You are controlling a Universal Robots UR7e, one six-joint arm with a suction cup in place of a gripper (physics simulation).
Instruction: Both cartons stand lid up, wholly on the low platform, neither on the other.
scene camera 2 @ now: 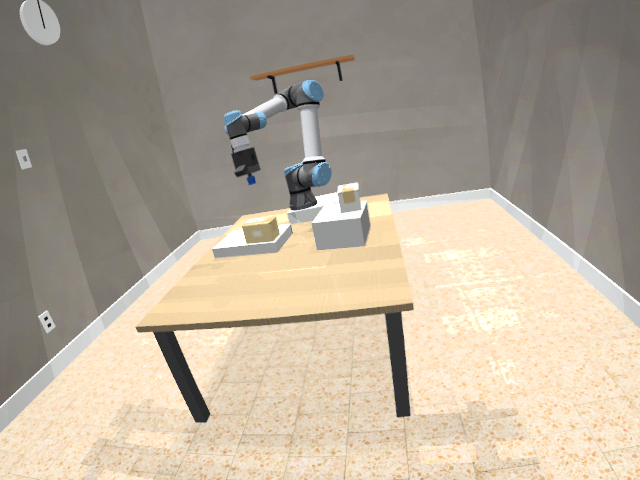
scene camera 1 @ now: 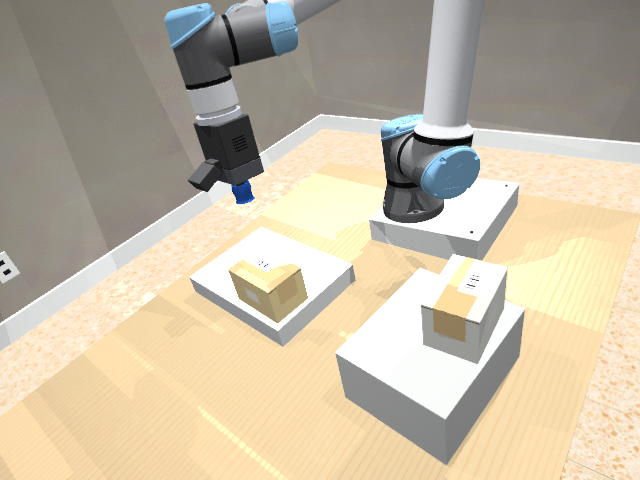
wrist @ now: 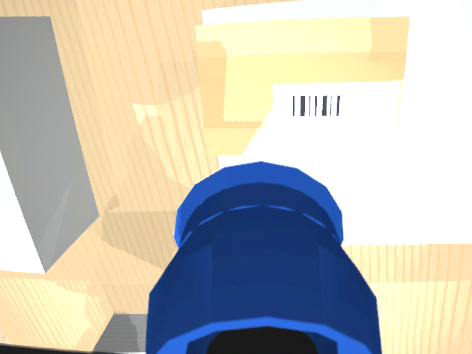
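Where they show: hand, tool point: (scene camera 2: 252, 184) (scene camera 1: 245, 199) (wrist: 258, 239); arm's base, link origin: (scene camera 2: 303, 206) (scene camera 1: 413, 207).
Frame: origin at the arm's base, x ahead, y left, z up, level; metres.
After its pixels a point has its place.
The brown carton (scene camera 1: 273, 293) @(x 0.455, y 0.023, z 0.057 m) (scene camera 2: 261, 230) @(x 0.470, y -0.018, z 0.038 m) (wrist: 250, 90) @(x 0.426, y -0.013, z 0.068 m) stands upright on the low platform (scene camera 1: 323, 260) @(x 0.270, y -0.051, z -0.017 m) (scene camera 2: 242, 251) @(x 0.495, y -0.126, z -0.044 m) (wrist: 425, 200) @(x 0.311, y -0.182, z -0.017 m), its taped and labelled top face up, near the platform's front corner in scene camera 1. The white carton (scene camera 1: 465, 299) @(x 0.332, y 0.364, z 0.145 m) (scene camera 2: 348, 198) @(x 0.369, y 0.359, z 0.113 m) stands upright on the taller block, tape and label on top; it does not show in the wrist view. The cartons are apart. My gripper (scene camera 1: 244, 200) (scene camera 2: 251, 182) (wrist: 260, 175), a blue suction cup, hangs bare in the air above the low platform, well above the brown carton and not touching it. Glare hides part of the brown carton's top in the wrist view.
The taller grey-white block (scene camera 1: 398, 382) @(x 0.457, y 0.335, z 0.055 m) (scene camera 2: 338, 232) @(x 0.470, y 0.324, z 0.004 m) (wrist: 45, 125) @(x 0.370, y 0.212, z -0.012 m) stands beside the low platform, with a gap of wooden table (scene camera 1: 248, 382) @(x 0.577, y 0.055, z -0.065 m) (scene camera 2: 289, 289) @(x 0.807, y 0.230, z -0.065 m) (wrist: 140, 165) @(x 0.308, y 0.132, z -0.065 m) between them. The robot's base plate (scene camera 1: 429, 235) @(x 0.068, y 0.100, z -0.006 m) (scene camera 2: 305, 214) @(x 0.081, y 0.033, z -0.024 m) (wrist: 120, 330) @(x 0.051, y 0.182, z -0.031 m) lies behind both. A shelf (scene camera 2: 305, 67) hangs on the wall.
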